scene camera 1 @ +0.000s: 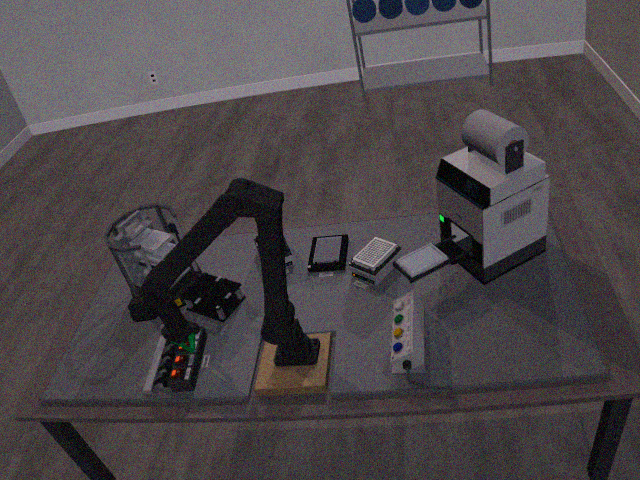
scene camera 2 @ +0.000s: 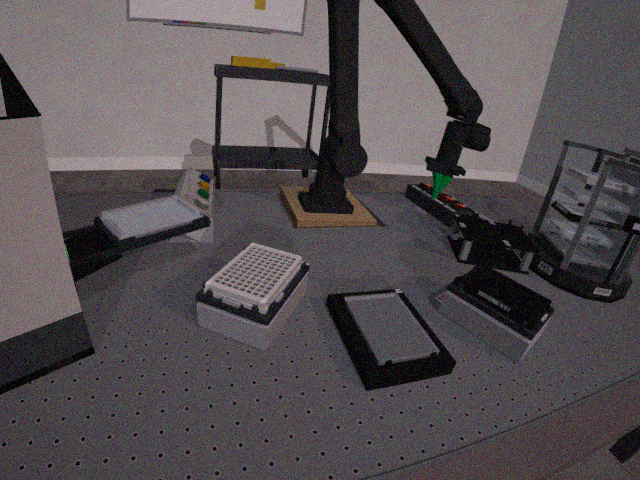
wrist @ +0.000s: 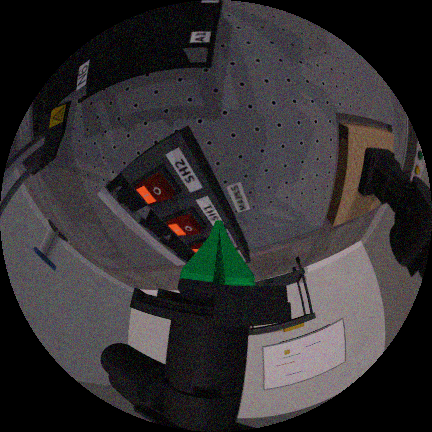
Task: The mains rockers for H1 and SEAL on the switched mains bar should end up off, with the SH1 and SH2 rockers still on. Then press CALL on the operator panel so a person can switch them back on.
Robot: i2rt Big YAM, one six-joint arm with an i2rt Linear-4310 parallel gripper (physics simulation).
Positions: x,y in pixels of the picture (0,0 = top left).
Labels:
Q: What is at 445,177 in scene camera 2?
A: The gripper.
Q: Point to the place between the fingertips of the gripper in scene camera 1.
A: At 193,351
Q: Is the gripper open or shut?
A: Shut.

